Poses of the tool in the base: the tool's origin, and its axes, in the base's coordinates. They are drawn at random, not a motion.
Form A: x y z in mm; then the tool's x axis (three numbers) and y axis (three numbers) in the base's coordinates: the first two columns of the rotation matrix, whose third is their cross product.
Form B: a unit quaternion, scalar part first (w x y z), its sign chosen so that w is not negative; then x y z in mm. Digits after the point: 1 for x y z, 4 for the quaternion.
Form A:
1: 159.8 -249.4 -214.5 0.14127 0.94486 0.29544 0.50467 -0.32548 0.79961
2: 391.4 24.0 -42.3 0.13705 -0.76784 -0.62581 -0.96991 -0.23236 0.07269
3: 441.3 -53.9 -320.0 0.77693 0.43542 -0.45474 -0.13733 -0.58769 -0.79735
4: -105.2 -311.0 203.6 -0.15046 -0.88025 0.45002 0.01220 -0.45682 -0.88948
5: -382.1 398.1 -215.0 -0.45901 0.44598 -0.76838 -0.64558 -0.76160 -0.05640
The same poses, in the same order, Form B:
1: 0.2706 0.7053 0.5138 0.4066 159.8 -249.4 -214.5
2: 0.1790 -0.7325 0.5931 0.2823 391.4 24.0 -42.3
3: 0.4451 -0.8309 -0.0897 0.3217 441.3 -53.9 -320.0
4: 0.3436 -0.5538 0.3918 -0.6494 -105.2 -311.0 203.6
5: 0.3228 -0.4078 0.1224 0.8453 -382.1 398.1 -215.0
